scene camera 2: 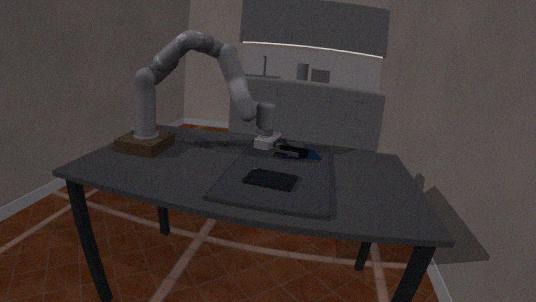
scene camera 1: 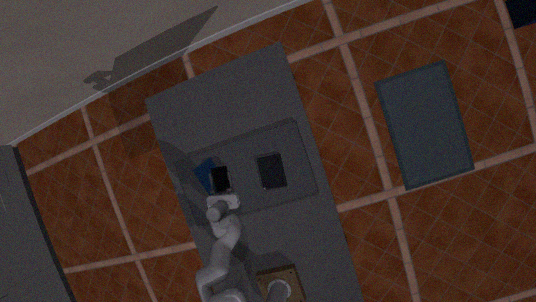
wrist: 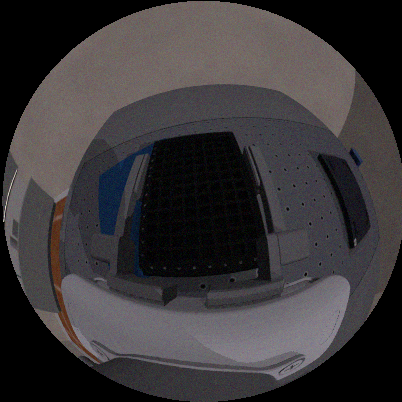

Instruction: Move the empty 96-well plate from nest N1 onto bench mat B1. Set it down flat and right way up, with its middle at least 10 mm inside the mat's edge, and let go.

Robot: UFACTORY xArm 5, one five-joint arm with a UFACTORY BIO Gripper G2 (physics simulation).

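Places are measured from the arm's base along level axes (x ahead, y left, z up), in centimetres.
Pixels of known places: hand at its tool point: (scene camera 2: 296,151) (scene camera 1: 220,176) (wrist: 194,170); arm's base at its link origin: (scene camera 2: 146,136) (scene camera 1: 279,289).
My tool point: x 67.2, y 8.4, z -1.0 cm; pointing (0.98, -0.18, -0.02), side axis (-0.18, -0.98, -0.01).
Note:
Ahead of a thing's pixels: the offset from my tool point to its top centre. Level surfaces: height alone.
The black 96-well plate {dx -1.5, dy +0.2, dz +0.4 cm} (scene camera 1: 220,179) (scene camera 2: 296,151) (wrist: 202,205) looks level and right way up. My gripper (scene camera 1: 220,176) (scene camera 2: 292,150) (wrist: 197,162) is shut on it, one finger along each long side. The blue bench mat B1 {dz -3.2 cm} (scene camera 1: 202,173) (scene camera 2: 314,155) (wrist: 112,200) lies low under and beside the plate; it shows to the plate's left in the wrist view, and the plate hides its other part. The plate is close to the mat's height; whether they touch I cannot tell. The dark nest N1 {dx -6.4, dy -25.7, dz -1.9 cm} (scene camera 1: 271,171) (scene camera 2: 270,180) (wrist: 345,195) stands apart, without the plate.
Mat and nest are on a thin perforated board {dz -3.4 cm} (scene camera 1: 300,150) (scene camera 2: 315,202) (wrist: 300,190) on the grey table {dz -4.7 cm} (scene camera 1: 225,90) (scene camera 2: 380,200). The arm's wooden base block (scene camera 1: 295,280) (scene camera 2: 135,146) stands on the table. A dark blue object (scene camera 1: 522,12) (wrist: 356,157) is beyond the table.

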